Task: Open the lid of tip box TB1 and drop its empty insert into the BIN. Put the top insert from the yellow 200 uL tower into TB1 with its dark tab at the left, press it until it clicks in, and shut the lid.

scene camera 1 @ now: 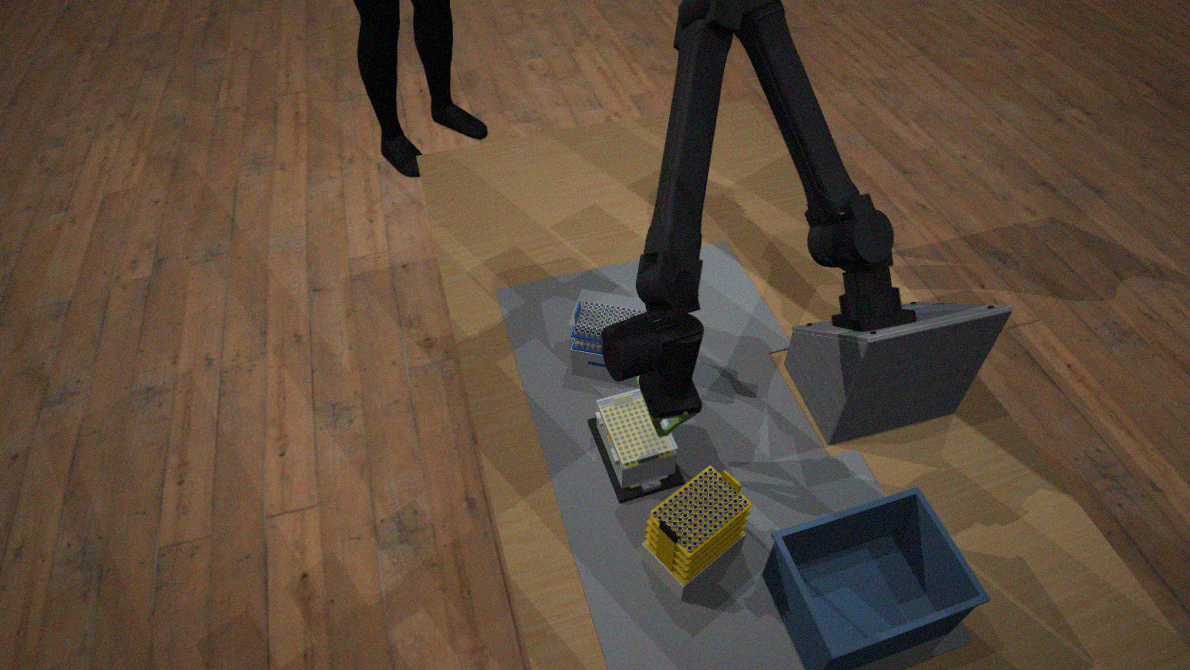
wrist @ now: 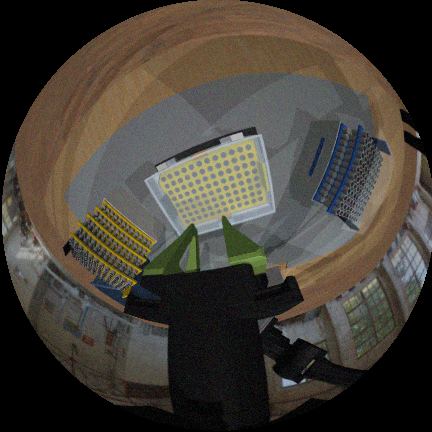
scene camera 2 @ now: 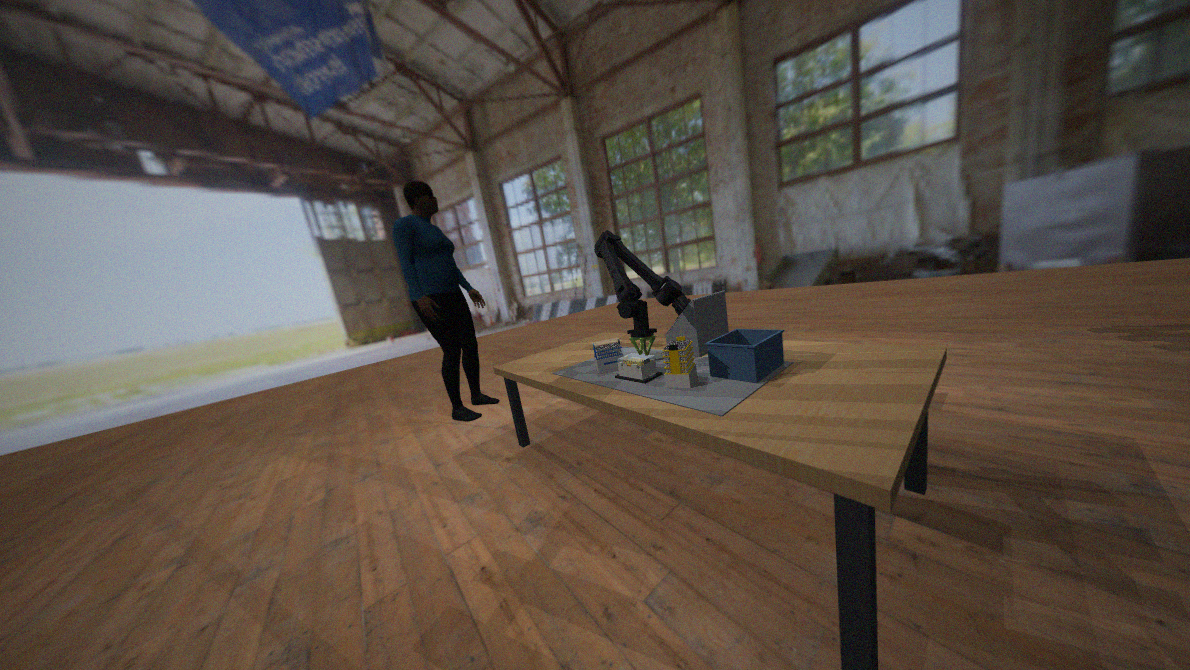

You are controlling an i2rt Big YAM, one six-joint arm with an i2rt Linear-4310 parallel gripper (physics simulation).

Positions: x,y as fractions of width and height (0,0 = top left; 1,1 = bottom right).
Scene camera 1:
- tip box TB1: 0.54,0.69, touched by my gripper
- blue bin: 0.74,0.86
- grey mat: 0.63,0.64
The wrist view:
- my gripper: 0.48,0.52
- tip box TB1: 0.53,0.41
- blue bin: 0.26,0.67
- grey mat: 0.65,0.24
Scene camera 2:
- grey mat: 0.60,0.59
